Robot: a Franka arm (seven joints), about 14 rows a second.
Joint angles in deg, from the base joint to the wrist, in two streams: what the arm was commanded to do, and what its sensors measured. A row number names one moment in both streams.
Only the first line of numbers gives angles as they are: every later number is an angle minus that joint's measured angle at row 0.
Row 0, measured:
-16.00, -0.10, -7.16, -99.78, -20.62, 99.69, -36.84
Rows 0 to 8, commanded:
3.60, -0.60, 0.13, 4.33, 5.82, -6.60, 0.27
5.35, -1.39, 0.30, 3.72, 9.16, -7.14, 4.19
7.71, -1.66, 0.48, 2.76, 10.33, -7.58, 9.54
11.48, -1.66, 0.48, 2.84, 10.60, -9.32, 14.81
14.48, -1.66, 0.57, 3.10, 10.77, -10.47, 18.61
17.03, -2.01, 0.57, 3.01, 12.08, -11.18, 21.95
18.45, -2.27, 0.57, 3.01, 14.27, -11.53, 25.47
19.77, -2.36, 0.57, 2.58, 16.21, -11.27, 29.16
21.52, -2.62, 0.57, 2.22, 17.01, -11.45, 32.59
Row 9, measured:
19.46, -1.29, 1.22, 3.36, 14.43, -10.35, 27.40
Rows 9 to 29, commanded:
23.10, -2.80, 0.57, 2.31, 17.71, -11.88, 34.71
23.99, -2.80, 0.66, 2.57, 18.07, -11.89, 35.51
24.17, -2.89, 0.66, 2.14, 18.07, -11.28, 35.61
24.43, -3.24, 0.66, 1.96, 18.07, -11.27, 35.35
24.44, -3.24, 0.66, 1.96, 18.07, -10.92, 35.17
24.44, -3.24, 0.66, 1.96, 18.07, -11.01, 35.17
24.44, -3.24, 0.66, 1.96, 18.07, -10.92, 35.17
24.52, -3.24, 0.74, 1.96, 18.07, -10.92, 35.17
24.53, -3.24, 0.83, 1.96, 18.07, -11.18, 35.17
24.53, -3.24, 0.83, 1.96, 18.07, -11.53, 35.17
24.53, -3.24, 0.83, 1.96, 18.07, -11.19, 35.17
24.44, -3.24, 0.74, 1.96, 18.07, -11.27, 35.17
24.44, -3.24, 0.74, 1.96, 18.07, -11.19, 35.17
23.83, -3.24, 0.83, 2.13, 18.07, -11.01, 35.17
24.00, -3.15, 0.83, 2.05, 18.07, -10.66, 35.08
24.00, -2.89, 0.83, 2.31, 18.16, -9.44, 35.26
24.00, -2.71, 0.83, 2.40, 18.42, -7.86, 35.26
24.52, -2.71, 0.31, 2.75, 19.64, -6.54, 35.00
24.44, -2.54, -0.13, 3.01, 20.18, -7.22, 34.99
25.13, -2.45, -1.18, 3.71, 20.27, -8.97, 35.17
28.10, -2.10, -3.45, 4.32, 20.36, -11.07, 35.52
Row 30, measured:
24.30, -1.78, 0.00, 3.52, 19.04, -8.58, 34.64
